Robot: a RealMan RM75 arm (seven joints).
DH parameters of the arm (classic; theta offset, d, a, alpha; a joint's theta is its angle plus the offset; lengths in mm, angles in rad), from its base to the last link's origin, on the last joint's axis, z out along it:
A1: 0 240.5 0 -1.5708
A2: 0 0 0 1.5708
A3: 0 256 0 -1.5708
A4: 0 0 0 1.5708
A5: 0 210 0 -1.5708
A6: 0 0 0 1.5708
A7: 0 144 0 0
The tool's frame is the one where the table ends.
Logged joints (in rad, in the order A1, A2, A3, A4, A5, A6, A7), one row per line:
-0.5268 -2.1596 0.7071 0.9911 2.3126 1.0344 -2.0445
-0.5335 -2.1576 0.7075 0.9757 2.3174 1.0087 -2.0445
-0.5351 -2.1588 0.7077 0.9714 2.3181 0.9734 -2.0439
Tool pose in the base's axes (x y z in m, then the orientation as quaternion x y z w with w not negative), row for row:
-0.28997 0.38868 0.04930 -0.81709 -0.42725 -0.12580 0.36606
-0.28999 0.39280 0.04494 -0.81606 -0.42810 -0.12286 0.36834
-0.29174 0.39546 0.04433 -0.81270 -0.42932 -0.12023 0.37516
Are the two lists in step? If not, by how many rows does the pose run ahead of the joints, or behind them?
The pose runs 1 row behind the joints: the pose in row i belongs to the joints in row i - 1.
